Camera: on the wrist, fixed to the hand. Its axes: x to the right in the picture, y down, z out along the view.
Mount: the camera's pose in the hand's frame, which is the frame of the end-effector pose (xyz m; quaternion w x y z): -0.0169 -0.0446 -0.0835 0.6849 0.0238 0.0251 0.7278
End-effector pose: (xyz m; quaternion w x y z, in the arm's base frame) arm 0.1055 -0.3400 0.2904 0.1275 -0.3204 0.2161 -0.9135
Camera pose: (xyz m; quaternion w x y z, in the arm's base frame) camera 0.0607 -0.2686 0.2441 0.7543 -0.0362 0.3626 -0.5460
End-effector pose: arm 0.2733 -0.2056 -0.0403 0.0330 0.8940 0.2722 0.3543
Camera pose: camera 0.1881 -0.1875 0.0004 0.2634 -0.8023 0.4550 -0.2826
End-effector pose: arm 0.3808 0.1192 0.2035 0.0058 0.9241 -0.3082 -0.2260
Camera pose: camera 0.4293 0.1543 0.2788 0.1542 0.4144 -0.8889 -0.1200
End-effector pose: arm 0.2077 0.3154 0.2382 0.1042 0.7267 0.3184 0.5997
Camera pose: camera 0.1130 0.3208 0.2224 0.3904 -0.7169 0.2939 -0.4972
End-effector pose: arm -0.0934 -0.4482 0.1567 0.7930 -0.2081 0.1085 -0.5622
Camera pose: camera -0.1709 -0.4623 0.1015 0.9545 -0.0306 0.2323 0.1843
